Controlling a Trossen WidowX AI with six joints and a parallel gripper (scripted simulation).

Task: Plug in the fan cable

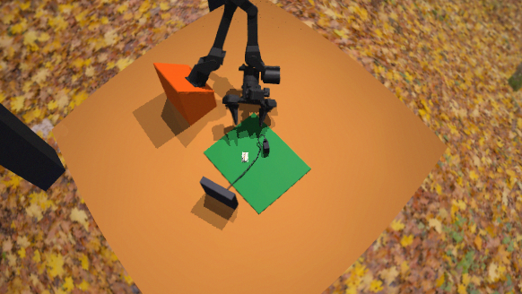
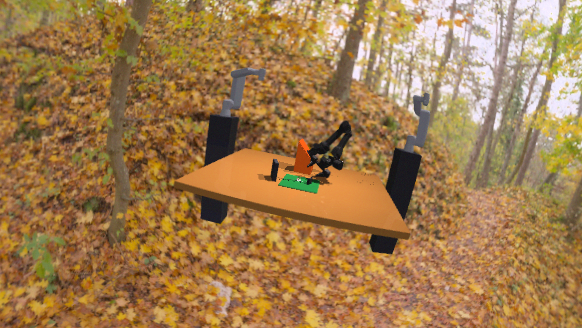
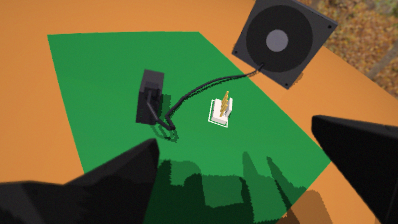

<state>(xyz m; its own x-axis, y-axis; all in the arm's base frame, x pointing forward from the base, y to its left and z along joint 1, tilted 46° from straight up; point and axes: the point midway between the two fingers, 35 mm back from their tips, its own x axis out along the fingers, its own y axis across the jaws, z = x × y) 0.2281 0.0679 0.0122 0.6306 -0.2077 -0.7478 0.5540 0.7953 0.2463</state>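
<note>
My gripper tip is now 8 cm short of the dark plug and 5 cm above it. Round my gripper tip: green board: 9 cm ahead, 5 cm to the right, 8 cm below; then white four-pin fan header: 5 cm ahead, 7 cm to the right, 7 cm below; then dark flat fan: 10 cm ahead, 22 cm to the right, 1 cm below.
</note>
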